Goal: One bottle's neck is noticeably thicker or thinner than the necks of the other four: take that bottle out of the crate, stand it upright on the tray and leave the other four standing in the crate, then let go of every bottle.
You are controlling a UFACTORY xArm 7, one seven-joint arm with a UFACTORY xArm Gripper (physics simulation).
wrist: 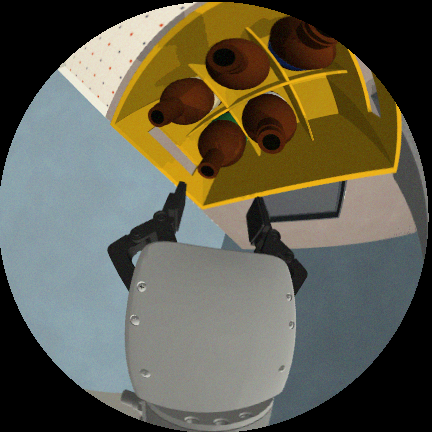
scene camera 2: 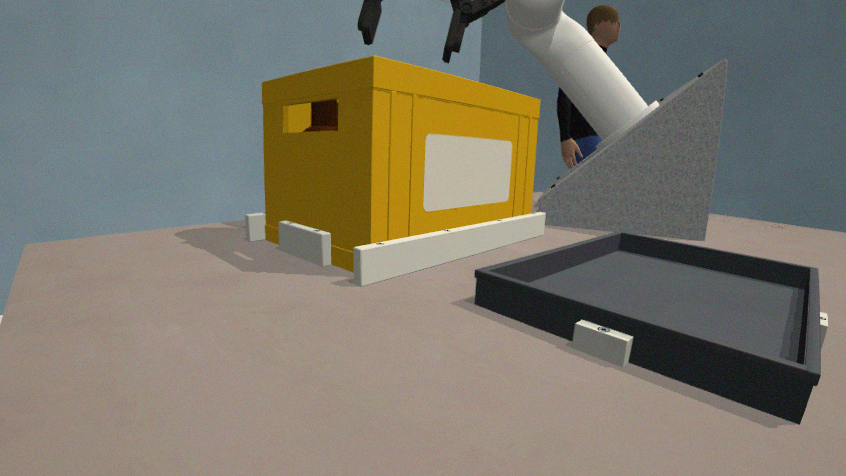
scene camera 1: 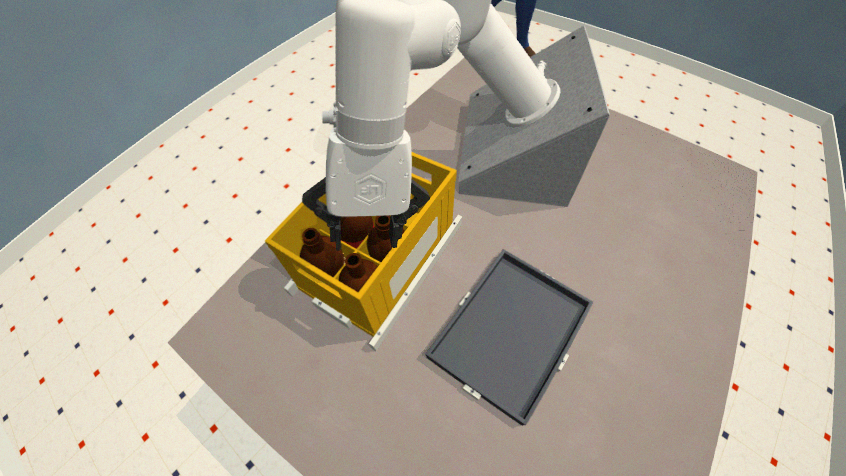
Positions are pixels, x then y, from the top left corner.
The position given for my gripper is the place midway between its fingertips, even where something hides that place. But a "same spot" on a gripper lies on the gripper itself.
My gripper shows in the wrist view (218, 198), in scene camera 2 and in scene camera 1. A bottle shows in the wrist view (184, 101), in scene camera 2 and in scene camera 1. The same spot on the bottle: (scene camera 2: 324, 115) is (scene camera 1: 316, 250). The same spot on my gripper: (scene camera 2: 458, 23) is (scene camera 1: 399, 228).
